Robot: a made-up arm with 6 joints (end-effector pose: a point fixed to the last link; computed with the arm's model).
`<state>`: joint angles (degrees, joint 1 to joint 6).
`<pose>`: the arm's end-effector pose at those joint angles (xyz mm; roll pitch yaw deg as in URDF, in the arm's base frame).
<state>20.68 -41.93 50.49 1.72 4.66 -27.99</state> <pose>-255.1 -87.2 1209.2 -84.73 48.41 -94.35</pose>
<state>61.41 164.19 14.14 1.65 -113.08 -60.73</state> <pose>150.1 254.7 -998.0 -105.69 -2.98 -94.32</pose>
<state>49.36 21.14 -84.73 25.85 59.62 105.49</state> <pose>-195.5 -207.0 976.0 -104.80 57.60 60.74</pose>
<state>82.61 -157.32 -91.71 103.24 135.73 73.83</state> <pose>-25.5 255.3 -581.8 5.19 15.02 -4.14</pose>
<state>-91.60 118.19 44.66 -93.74 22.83 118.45</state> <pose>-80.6 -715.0 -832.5 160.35 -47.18 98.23</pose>
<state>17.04 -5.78 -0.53 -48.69 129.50 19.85</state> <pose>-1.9 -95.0 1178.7 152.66 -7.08 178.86</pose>
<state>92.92 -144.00 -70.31 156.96 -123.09 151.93</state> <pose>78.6 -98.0 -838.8 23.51 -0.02 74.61</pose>
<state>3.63 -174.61 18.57 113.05 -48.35 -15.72</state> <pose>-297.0 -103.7 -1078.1 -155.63 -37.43 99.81</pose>
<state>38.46 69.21 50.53 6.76 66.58 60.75</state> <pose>843.5 654.3 -108.0 101.92 -56.90 -121.14</pose>
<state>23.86 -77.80 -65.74 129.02 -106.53 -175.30</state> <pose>-791.0 -453.3 -203.6 10.32 35.54 44.23</pose>
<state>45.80 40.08 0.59 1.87 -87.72 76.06</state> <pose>498.7 461.3 1036.5 -65.64 5.47 48.95</pose>
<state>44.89 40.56 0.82 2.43 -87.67 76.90</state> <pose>513.8 460.1 1030.0 -65.83 6.21 49.02</pose>
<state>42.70 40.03 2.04 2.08 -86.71 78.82</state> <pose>532.9 443.8 1032.0 -67.34 7.91 47.76</pose>
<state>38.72 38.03 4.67 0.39 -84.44 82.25</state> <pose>554.9 405.4 1046.1 -70.63 11.05 44.52</pose>
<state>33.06 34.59 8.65 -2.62 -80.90 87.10</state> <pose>574.1 345.8 1070.5 -75.39 15.74 39.24</pose>
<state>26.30 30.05 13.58 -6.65 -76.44 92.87</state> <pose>582.6 272.6 1100.3 -80.91 21.62 32.24</pose>
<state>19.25 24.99 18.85 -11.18 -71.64 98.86</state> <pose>576.3 197.5 1129.6 -86.39 27.96 24.24</pose>
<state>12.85 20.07 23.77 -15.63 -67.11 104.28</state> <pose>557.1 132.8 1154.0 -91.22 33.87 16.22</pose>
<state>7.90 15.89 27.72 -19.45 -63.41 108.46</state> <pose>531.5 86.3 1171.9 -95.00 38.44 9.27</pose>
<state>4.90 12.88 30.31 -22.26 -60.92 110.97</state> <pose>507.1 60.4 1183.9 -97.57 41.15 4.26</pose>
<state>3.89 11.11 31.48 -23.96 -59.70 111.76</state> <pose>487.7 52.4 1192.1 -98.93 41.91 1.49</pose>
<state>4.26 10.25 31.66 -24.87 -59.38 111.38</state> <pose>473.2 55.5 1197.9 -99.46 41.37 0.40</pose>
